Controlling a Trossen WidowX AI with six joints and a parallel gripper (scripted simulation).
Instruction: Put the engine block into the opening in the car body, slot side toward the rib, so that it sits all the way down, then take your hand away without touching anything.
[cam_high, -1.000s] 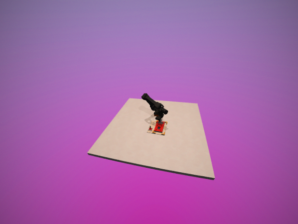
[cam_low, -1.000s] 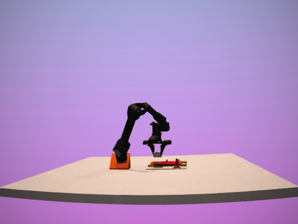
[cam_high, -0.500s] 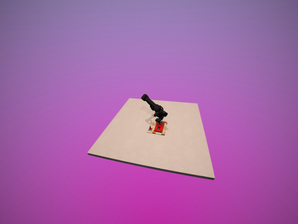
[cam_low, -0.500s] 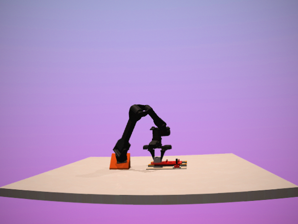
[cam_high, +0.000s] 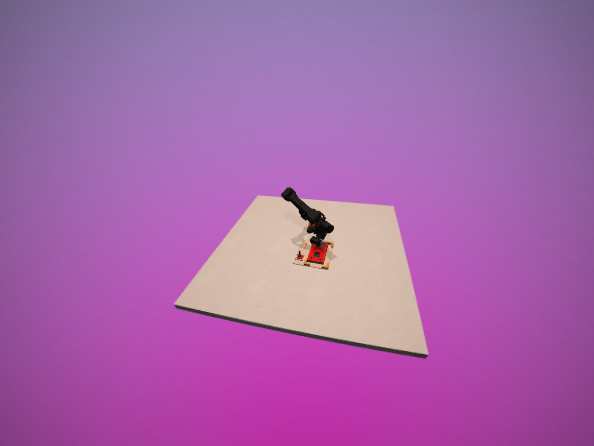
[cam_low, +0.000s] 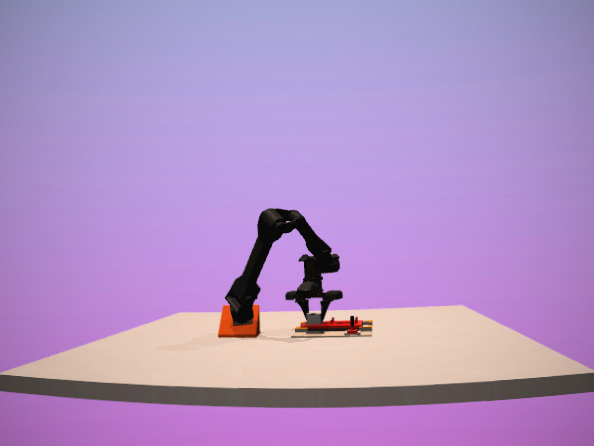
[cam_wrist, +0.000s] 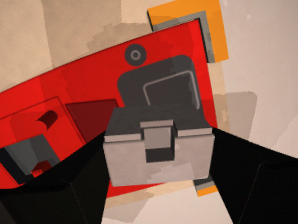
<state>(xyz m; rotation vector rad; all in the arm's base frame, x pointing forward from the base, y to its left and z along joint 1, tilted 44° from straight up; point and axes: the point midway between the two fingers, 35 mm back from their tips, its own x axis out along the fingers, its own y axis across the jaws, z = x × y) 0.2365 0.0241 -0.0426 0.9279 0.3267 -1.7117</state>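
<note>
Now: the grey engine block 10 mm above my gripper tip.
</note>
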